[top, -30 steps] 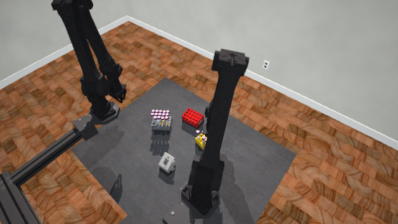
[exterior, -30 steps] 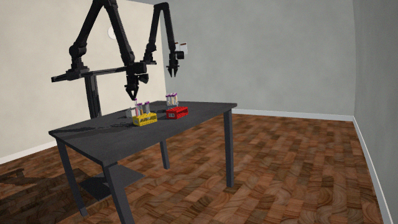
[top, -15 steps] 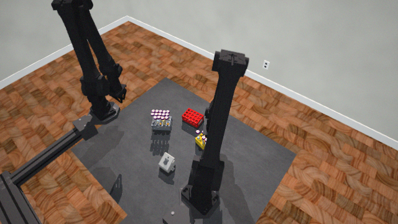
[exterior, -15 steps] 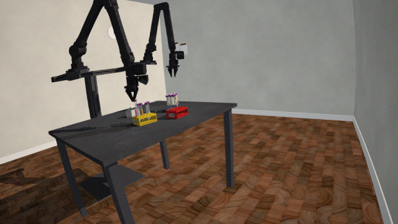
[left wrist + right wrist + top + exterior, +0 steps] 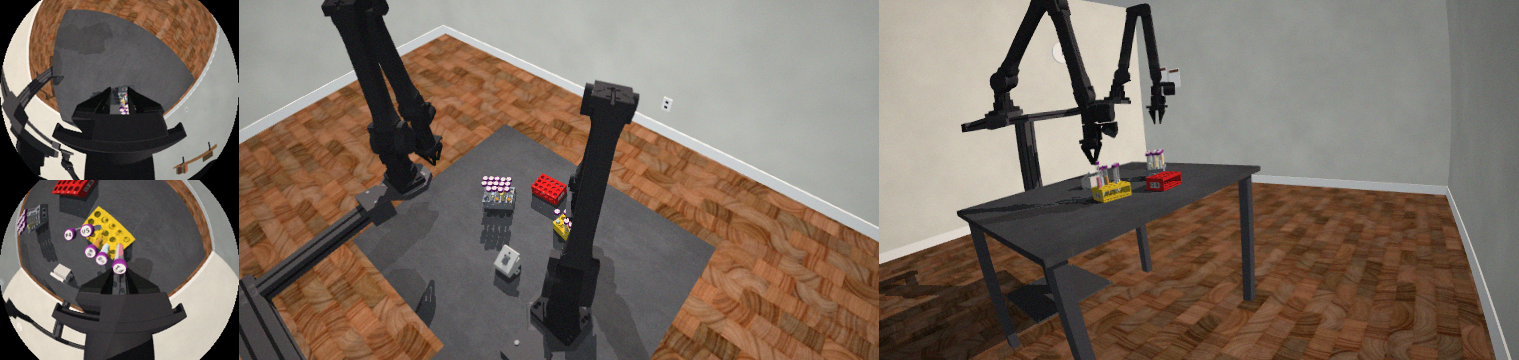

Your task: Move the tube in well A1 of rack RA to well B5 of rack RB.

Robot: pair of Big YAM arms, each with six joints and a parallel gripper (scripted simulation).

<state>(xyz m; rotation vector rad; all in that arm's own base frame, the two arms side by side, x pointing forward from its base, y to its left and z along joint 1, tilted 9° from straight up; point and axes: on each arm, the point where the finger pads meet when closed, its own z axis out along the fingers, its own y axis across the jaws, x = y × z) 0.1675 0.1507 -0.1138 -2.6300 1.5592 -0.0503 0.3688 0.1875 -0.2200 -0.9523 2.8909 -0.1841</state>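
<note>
My right gripper is now 12 cm above the yellow rack, 6 cm to the right of it and 1 cm short of it. Also, from my right hand: red rack: 26 cm to the left, 12 cm below, 11 cm ahead.
</note>
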